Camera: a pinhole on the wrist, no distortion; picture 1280 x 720 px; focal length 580.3 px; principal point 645.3 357.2 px. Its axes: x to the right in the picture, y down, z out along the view. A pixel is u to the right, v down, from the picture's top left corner.
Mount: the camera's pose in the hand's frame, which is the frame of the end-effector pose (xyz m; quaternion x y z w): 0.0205 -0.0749 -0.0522 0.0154 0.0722 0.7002 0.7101
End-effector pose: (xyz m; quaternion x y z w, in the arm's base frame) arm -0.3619 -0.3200 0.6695 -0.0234 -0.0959 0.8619 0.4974
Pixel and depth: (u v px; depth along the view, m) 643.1 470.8 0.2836
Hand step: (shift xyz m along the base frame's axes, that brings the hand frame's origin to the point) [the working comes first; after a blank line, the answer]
In the camera's frame: -0.0011 0.0555 0.2836

0.0125 -0.0074 0.2406
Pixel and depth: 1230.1 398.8 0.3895
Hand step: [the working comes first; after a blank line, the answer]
In the camera's frame: 0.3925 0.0279 0.3895

-0.3604 -0.1740 0.2357
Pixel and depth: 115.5 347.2 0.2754
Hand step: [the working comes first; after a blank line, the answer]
In the camera's frame: -0.2514 -0.0047 0.2754

0.1977 0.1630 0.2957
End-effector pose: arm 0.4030 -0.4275 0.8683 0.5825 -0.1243 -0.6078 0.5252
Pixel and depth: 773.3 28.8 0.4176
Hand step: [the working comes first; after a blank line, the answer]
In the camera's frame: 0.0921 -0.2363 0.4176

-0.1787 -0.4094 -0.0487
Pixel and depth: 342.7 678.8 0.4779
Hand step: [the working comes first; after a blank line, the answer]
In the camera's frame: -0.2492 0.2649 0.4779

-0.5779 0.0441 0.0305
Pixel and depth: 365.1 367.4 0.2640
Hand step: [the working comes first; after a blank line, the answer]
In the camera's frame: -0.1275 0.0046 0.2640

-0.2627 -0.0630 -0.1016
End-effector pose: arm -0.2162 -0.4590 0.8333 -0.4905 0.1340 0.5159 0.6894
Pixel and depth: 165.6 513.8 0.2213
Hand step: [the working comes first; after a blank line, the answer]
In the camera's frame: -0.1829 0.0597 0.2213

0.1348 0.1496 0.2285
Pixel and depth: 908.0 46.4 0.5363
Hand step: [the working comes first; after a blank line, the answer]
In the camera's frame: 0.2428 -0.2872 0.5363

-0.1465 0.5590 -0.1640
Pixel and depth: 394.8 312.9 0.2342
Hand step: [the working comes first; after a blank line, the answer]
In the camera's frame: -0.1011 -0.0179 0.2342

0.1018 0.1917 0.1284
